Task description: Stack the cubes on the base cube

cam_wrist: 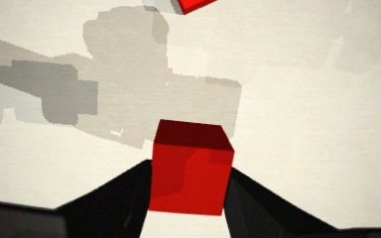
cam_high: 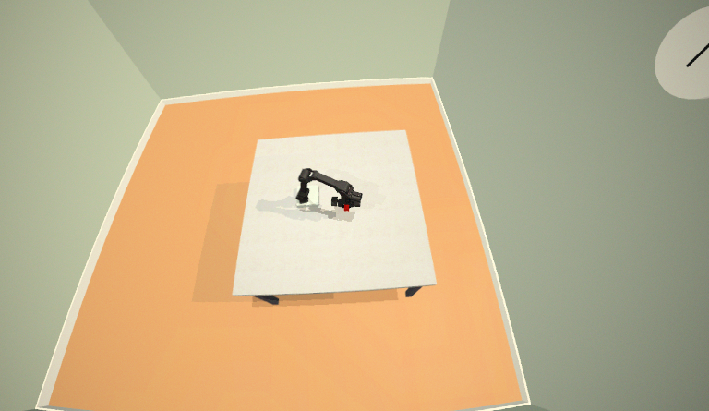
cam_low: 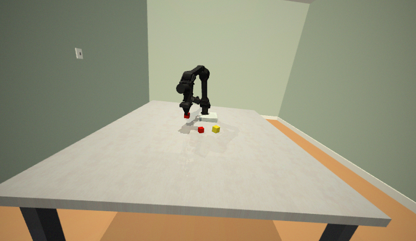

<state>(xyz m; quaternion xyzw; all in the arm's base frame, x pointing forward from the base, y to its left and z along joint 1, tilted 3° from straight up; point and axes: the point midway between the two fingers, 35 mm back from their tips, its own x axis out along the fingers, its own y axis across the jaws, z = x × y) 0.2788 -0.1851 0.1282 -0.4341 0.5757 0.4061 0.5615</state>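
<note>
The yellow base cube is 22 cm to the left of my gripper tip, 10 cm below it and 2 cm ahead of it.
</note>
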